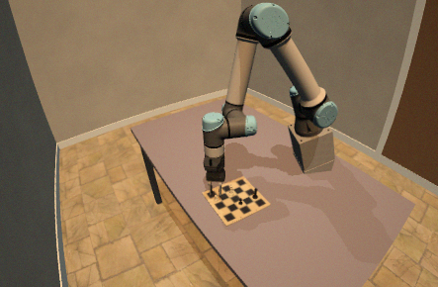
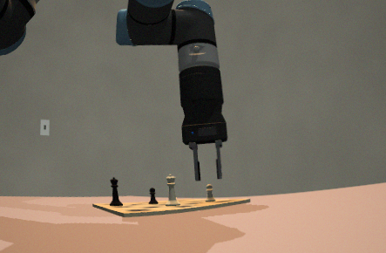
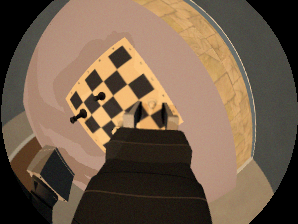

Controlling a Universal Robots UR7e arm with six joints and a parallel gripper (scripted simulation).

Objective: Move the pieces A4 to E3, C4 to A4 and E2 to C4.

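The white pawn lies 40 mm below my hand. Round my hand: chessboard: 80 mm behind, 30 mm to the left, 60 mm below; then black pawn: 90 mm behind, 60 mm to the left, 40 mm below; then tall white piece: 80 mm behind, 10 mm to the right, 30 mm below.
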